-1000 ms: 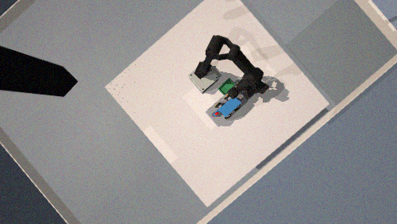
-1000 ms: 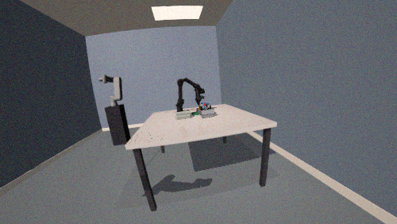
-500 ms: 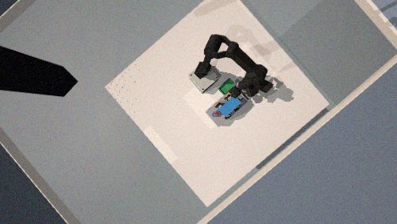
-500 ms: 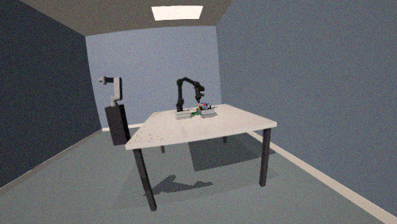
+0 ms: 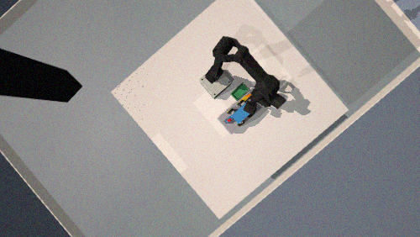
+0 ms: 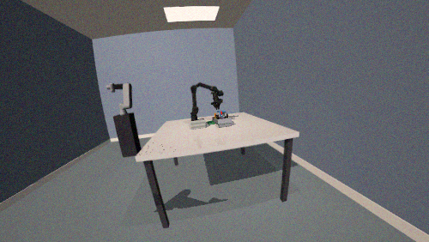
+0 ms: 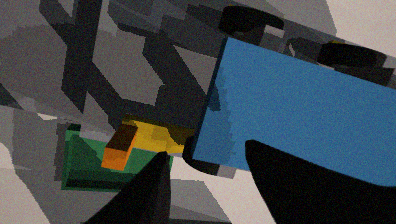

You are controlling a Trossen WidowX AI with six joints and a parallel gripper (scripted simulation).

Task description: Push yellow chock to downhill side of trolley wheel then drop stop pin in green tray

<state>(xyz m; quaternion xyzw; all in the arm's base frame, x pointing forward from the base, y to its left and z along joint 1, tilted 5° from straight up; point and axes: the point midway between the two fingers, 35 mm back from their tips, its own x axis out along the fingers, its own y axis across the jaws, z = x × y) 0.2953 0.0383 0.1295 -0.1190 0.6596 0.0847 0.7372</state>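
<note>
The red-headed stop pin is 1 cm behind my gripper tip, 18 cm to the right of it and 4 cm below it. Also, from my gripper tip: grey ramp: 2 cm ahead, 8 cm to the right, 12 cm below; yellow chock: 3 cm behind, 2 cm to the left, 8 cm below; blue trolley: 2 cm ahead, 8 cm to the right, 5 cm below.
</note>
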